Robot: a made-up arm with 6 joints.
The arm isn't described. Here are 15 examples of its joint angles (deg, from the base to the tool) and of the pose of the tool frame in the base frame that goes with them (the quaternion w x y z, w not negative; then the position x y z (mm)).
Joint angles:
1: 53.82 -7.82 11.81 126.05 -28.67 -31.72
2: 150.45 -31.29 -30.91 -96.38 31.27 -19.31
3: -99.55 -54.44 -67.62 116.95 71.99 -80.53
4: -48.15 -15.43 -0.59 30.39 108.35 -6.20
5: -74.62 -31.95 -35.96 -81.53 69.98 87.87
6: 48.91 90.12 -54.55 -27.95 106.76 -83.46
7: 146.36 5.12 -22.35 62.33 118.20 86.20
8: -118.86 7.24 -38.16 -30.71 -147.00 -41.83
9: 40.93 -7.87 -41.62 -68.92 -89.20 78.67
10: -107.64 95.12 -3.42 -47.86 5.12 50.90
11: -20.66 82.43 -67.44 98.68 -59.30 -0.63
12: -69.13 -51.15 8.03 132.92 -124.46 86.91
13: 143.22 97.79 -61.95 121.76 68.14 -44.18
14: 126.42 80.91 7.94 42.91 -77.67 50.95
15: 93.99 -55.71 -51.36 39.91 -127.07 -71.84
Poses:
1: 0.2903 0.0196 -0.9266 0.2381 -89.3 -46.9 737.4
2: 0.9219 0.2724 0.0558 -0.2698 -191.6 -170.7 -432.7
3: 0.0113 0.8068 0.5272 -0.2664 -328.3 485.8 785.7
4: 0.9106 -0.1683 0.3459 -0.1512 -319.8 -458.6 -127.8
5: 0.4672 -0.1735 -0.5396 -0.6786 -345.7 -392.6 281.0
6: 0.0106 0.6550 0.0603 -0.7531 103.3 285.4 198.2
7: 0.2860 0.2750 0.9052 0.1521 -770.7 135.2 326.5
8: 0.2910 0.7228 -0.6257 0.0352 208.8 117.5 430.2
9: 0.9179 0.0201 0.2839 -0.2766 -331.1 -76.5 -361.6
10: 0.0694 -0.0889 0.5906 0.7991 -492.1 -265.8 -232.0
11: 0.2074 -0.9074 0.2761 0.2397 231.4 -166.3 202.6
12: 0.6526 0.1302 -0.1038 0.7392 -140.7 461.2 -83.1
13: 0.0328 -0.8090 0.3770 -0.4499 -276.9 463.4 907.6
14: 0.7395 -0.3579 0.1733 -0.5431 -447.6 -386.9 85.0
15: 0.2532 -0.6821 -0.5843 0.3594 -150.0 171.5 531.9
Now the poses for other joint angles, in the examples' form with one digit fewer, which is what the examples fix.
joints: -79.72 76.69 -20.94 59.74 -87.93 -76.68
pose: 0.108 -0.746 0.657 -0.006 72 -51 476
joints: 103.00 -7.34 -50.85 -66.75 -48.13 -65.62
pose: 0.685 0.210 0.332 0.613 -332 11 -432
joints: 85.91 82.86 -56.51 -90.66 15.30 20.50
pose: 0.097 0.037 0.899 -0.426 -714 122 722
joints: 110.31 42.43 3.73 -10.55 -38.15 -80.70
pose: 0.843 0.407 0.119 0.332 -160 207 -346
